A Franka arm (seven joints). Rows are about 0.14 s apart.
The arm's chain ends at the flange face. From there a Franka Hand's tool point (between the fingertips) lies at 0.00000 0.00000 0.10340 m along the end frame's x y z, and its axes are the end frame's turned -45 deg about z.
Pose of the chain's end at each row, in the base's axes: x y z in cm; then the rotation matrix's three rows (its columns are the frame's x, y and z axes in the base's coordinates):
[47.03, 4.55, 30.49], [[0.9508, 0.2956, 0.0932], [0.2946, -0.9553, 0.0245], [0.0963, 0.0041, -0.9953]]
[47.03, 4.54, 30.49], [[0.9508, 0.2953, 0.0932], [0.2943, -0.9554, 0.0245], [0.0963, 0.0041, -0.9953]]
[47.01, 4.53, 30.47], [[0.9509, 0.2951, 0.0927], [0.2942, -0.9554, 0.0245], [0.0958, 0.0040, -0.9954]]
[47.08, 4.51, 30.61], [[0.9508, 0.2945, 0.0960], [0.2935, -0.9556, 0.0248], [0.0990, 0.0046, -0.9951]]
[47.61, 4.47, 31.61], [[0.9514, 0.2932, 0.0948], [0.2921, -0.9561, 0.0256], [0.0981, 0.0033, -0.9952]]
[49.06, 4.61, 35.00], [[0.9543, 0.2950, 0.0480], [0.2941, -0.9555, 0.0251], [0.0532, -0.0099, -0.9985]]
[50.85, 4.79, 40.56], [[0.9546, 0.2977, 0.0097], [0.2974, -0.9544, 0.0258], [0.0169, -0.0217, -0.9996]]
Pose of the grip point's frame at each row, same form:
[47.99, 4.80, 20.20], [[0.4633, 0.8813, 0.0932], [0.8838, -0.4672, 0.0245], [0.0652, 0.0710, -0.9953]]
[47.99, 4.79, 20.20], [[0.4635, 0.8811, 0.0932], [0.8837, -0.4675, 0.0245], [0.0652, 0.0710, -0.9953]]
[47.97, 4.78, 20.18], [[0.4637, 0.8811, 0.0927], [0.8836, -0.4675, 0.0245], [0.0649, 0.0706, -0.9954]]
[48.07, 4.77, 20.32], [[0.4641, 0.8806, 0.0960], [0.8832, -0.4682, 0.0248], [0.0668, 0.0733, -0.9951]]
[48.59, 4.73, 21.32], [[0.4654, 0.8801, 0.0948], [0.8826, -0.4695, 0.0256], [0.0670, 0.0717, -0.9952]]
[49.56, 4.87, 24.68], [[0.4662, 0.8834, 0.0480], [0.8836, -0.4677, 0.0251], [0.0446, 0.0306, -0.9985]]
[50.95, 5.06, 30.22], [[0.4645, 0.8855, 0.0097], [0.8852, -0.4646, 0.0258], [0.0273, -0.0034, -0.9996]]

